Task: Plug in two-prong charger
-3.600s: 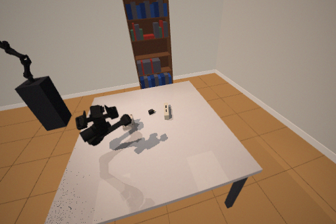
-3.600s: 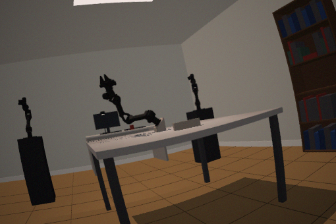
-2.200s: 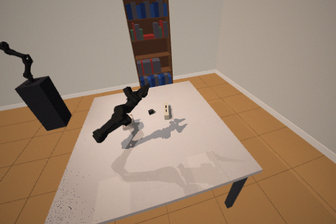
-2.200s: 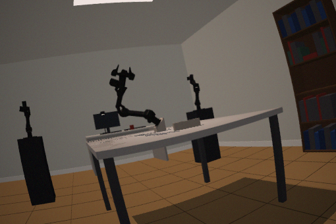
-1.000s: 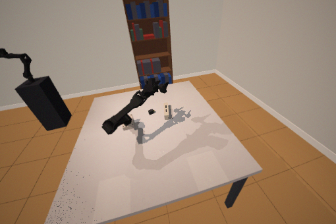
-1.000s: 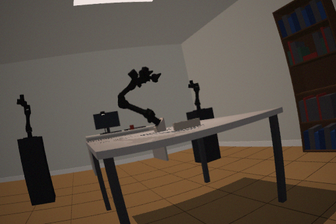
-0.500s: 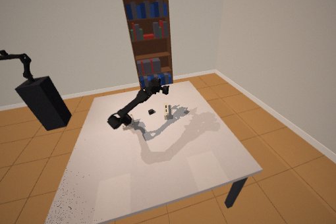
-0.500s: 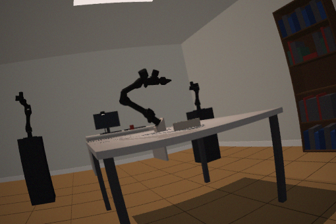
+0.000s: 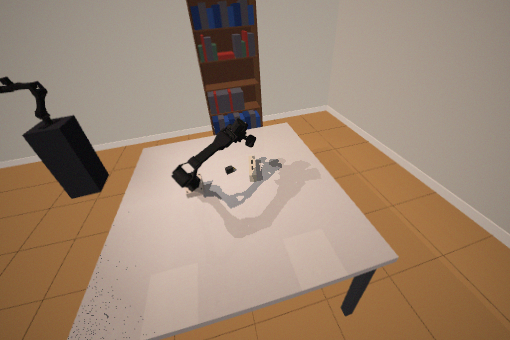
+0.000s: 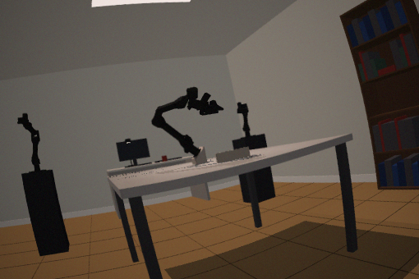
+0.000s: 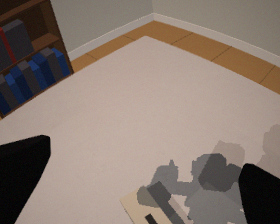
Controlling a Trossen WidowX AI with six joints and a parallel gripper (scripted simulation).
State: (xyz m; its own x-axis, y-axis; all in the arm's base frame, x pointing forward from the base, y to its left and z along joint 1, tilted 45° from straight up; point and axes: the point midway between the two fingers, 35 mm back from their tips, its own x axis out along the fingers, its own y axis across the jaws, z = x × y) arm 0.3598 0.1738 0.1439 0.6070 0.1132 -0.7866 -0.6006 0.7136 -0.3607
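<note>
The two-prong charger lies 28 cm below my gripper tip, 12 cm behind it and 7 cm to the left of it.
</note>
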